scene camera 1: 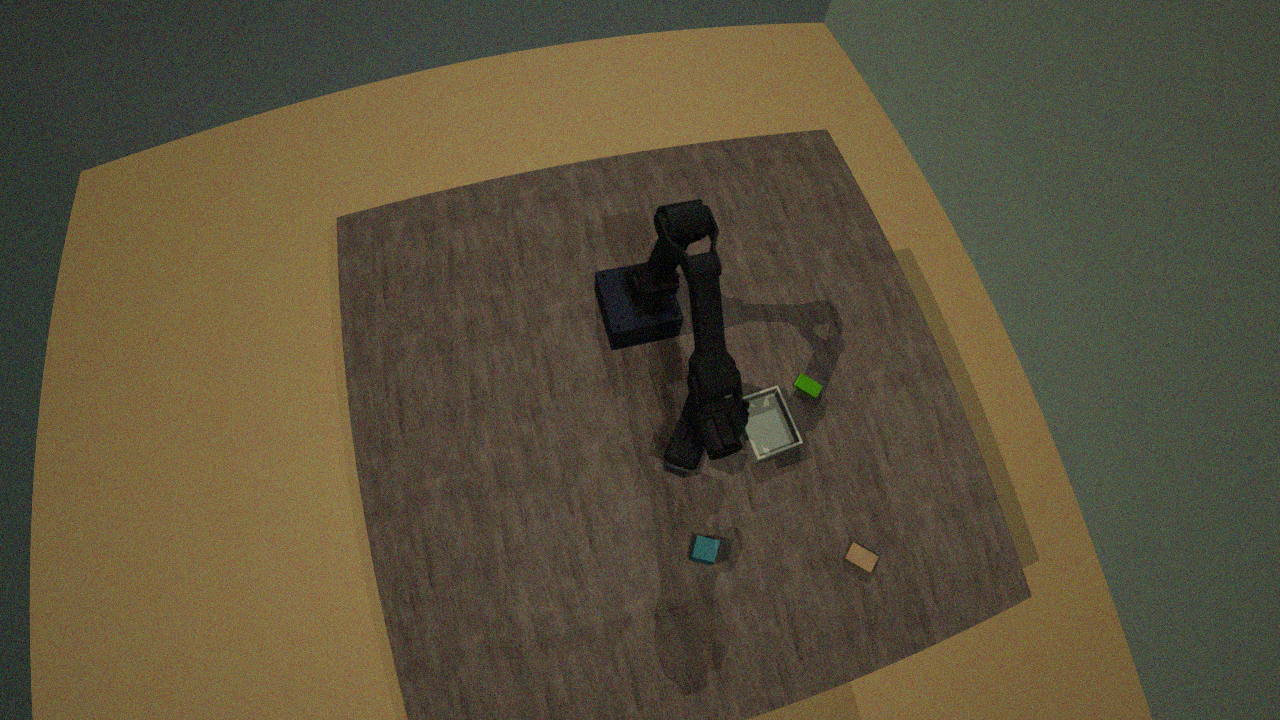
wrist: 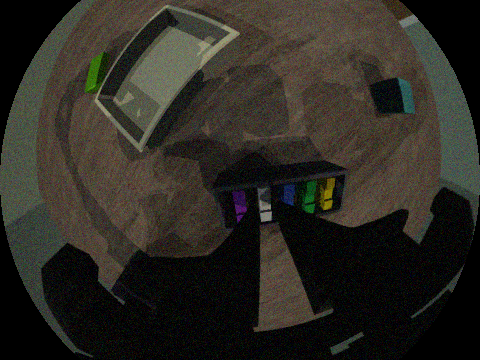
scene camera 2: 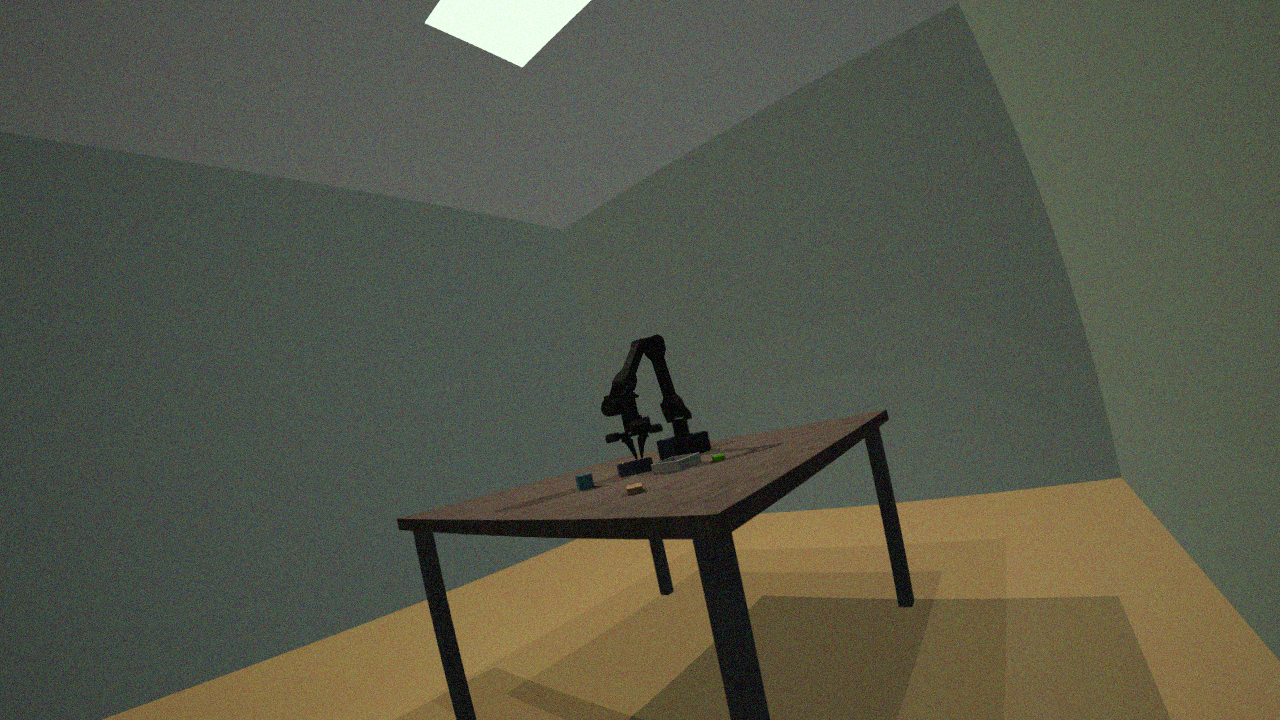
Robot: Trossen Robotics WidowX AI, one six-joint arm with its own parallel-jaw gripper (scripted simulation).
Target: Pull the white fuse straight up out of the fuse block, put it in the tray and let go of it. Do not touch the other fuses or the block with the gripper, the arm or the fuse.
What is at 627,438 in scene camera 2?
The gripper.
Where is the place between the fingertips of the gripper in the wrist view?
266,208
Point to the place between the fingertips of the gripper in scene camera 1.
690,432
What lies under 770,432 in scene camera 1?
A white-rimmed tray.
